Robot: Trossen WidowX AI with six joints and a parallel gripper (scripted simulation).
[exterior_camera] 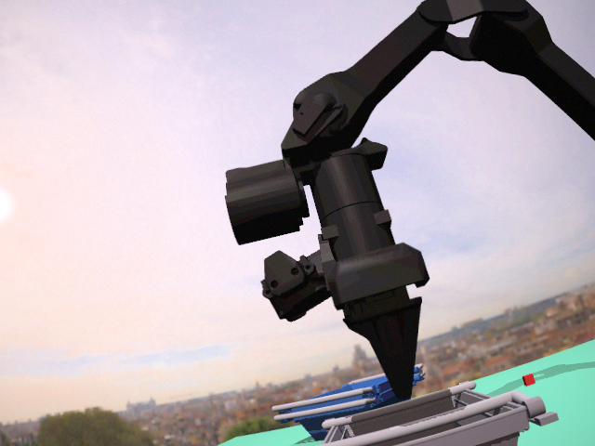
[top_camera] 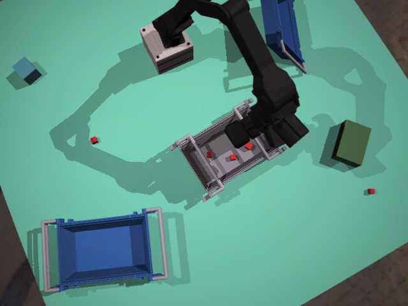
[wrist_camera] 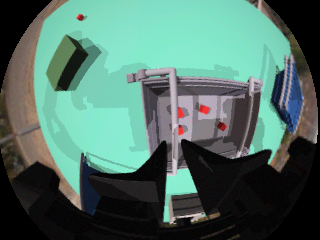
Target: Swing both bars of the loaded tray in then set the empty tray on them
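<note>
Right now my gripper tip is 30 cm past the blue tray, 24 cm to the right of it and 2 cm above it. Also, from my gripper tip: blue-grey cube (44 cm behind, 58 cm to the right, 7 cm below); green box (13 cm ahead, 28 cm to the left, 7 cm below).
</note>
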